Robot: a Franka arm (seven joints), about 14 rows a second.
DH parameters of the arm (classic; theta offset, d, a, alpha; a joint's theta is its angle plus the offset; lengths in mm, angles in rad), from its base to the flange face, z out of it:
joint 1: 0 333 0 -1.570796
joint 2: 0 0 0 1.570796
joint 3: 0 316 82.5 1.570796
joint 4: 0 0 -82.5 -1.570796
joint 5: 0 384 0 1.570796
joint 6: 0 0 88 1.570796
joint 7: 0 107 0 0
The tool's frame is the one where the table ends.
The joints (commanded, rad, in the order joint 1, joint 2, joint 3, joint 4, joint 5, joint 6, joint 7), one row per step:
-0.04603 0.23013 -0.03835 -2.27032 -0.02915 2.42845 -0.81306
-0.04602 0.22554 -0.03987 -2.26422 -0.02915 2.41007 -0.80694
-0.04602 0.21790 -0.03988 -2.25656 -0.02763 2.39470 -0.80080
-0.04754 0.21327 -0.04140 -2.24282 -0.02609 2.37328 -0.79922
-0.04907 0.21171 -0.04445 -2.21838 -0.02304 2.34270 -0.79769
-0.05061 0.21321 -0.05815 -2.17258 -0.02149 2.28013 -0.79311
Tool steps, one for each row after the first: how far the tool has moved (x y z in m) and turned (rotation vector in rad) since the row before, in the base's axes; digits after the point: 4 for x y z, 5 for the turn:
0.0005 -0.0009 0.0033 -0.00042 0.00756 -0.00800
0.0016 -0.0002 0.0057 0.00038 -0.00015 -0.00766
0.0027 -0.0019 0.0060 0.00050 0.00294 -0.00621
0.0050 -0.0029 0.0079 0.00108 0.00440 -0.00891
0.0076 -0.0091 0.0126 -0.00159 0.01821 -0.02175

